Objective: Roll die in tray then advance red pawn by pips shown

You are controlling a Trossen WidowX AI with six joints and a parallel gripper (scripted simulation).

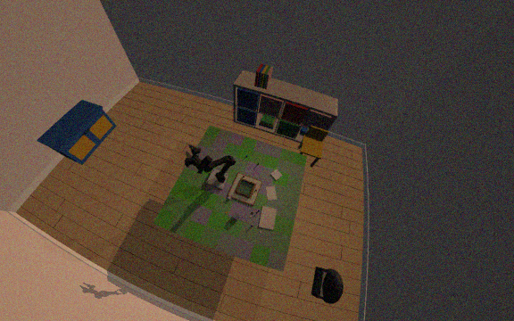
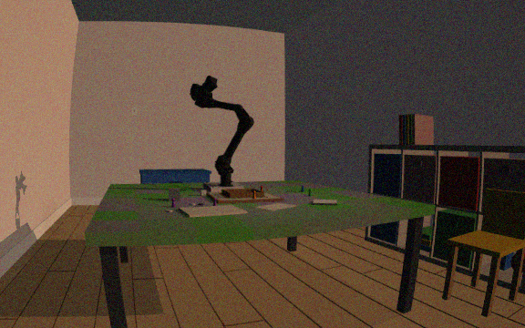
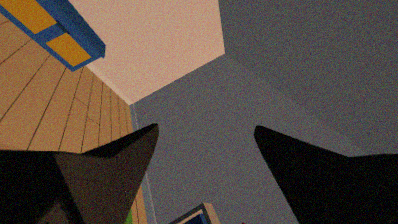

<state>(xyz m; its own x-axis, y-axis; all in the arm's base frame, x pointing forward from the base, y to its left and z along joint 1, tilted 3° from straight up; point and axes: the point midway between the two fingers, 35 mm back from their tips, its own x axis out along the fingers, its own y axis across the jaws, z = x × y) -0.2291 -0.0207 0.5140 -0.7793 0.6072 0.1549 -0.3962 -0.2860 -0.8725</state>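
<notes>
Right now the white die is 550 mm below my gripper tip, 360 mm ahead of it and 160 mm to the right of it. The rest, counted from my gripper tip: green tray (550 mm below, 500 mm ahead, 20 mm to the right).
</notes>
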